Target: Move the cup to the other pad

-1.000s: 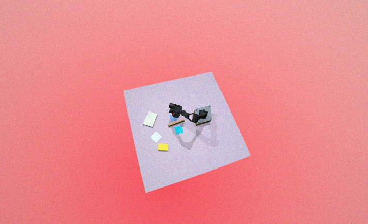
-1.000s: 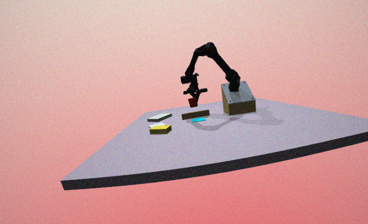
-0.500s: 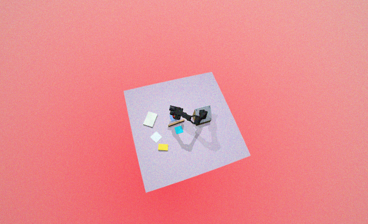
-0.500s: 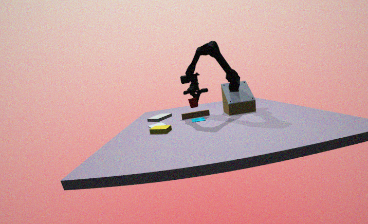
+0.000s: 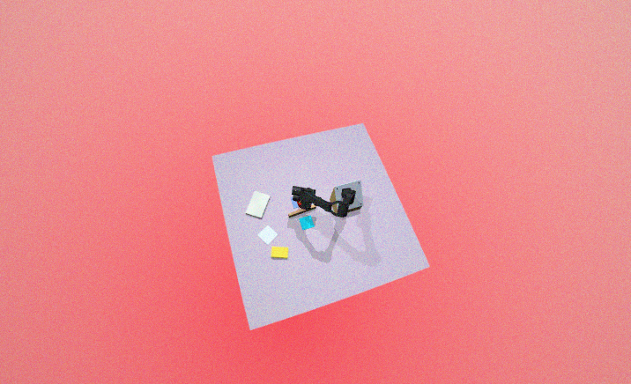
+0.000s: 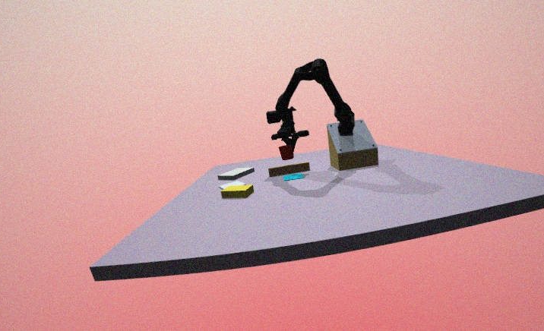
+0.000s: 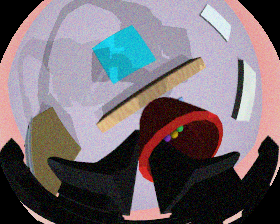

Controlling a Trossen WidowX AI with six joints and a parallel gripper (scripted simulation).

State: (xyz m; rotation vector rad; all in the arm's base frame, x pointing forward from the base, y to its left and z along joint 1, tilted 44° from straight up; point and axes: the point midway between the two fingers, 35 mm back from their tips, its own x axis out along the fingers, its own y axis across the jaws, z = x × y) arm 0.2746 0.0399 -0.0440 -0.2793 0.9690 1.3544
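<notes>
The cyan pad lies 10 mm ahead of my gripper tip, 100 mm to the left of it and 110 mm below it. Also, from my gripper tip: white tile: 300 mm ahead, 140 mm to the left, 100 mm below; red cup: 30 mm ahead, 20 mm to the right; light blue pad: 40 mm ahead, 70 mm to the right, 110 mm below.
</notes>
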